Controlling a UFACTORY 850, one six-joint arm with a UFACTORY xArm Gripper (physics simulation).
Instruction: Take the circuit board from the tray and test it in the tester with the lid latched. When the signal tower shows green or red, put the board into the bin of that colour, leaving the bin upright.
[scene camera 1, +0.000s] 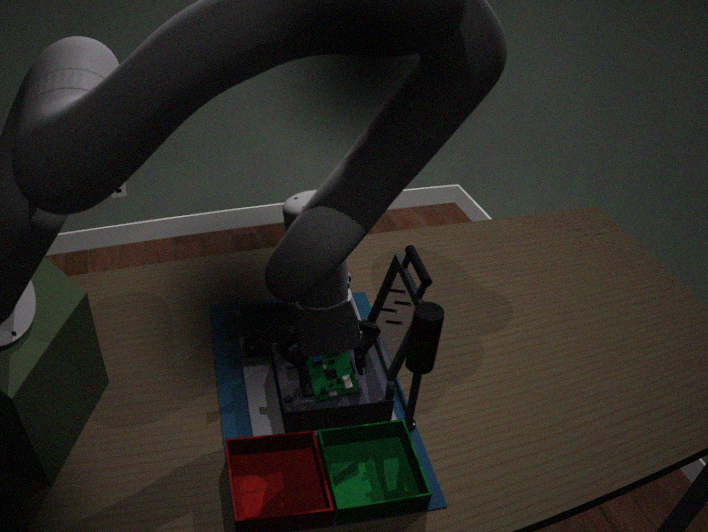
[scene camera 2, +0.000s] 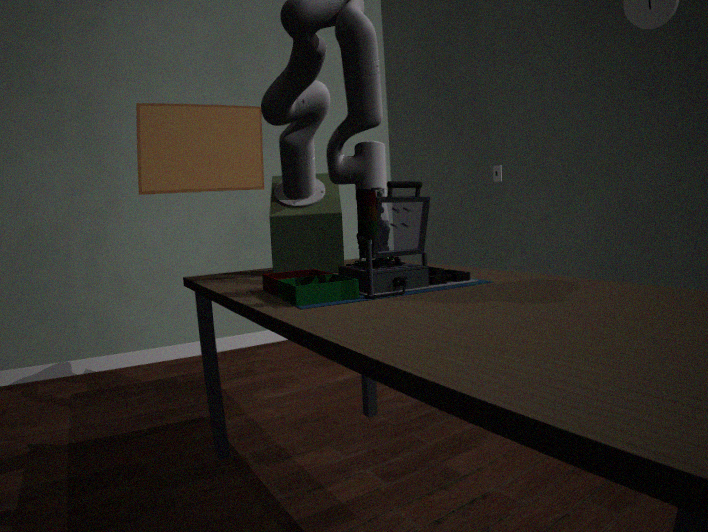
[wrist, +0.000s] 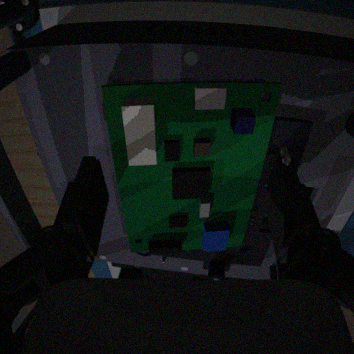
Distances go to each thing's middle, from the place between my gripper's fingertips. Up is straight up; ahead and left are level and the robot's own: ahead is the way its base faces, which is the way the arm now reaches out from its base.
I see the green circuit board (scene camera 1: 331, 375) 1 cm above my hand. From my hand the other things lie so: green bin (scene camera 1: 372, 470) 18 cm to the right, 5 cm below, 2 cm behind; then tester lid (scene camera 1: 392, 311) 11 cm ahead, 11 cm above, 1 cm to the right.
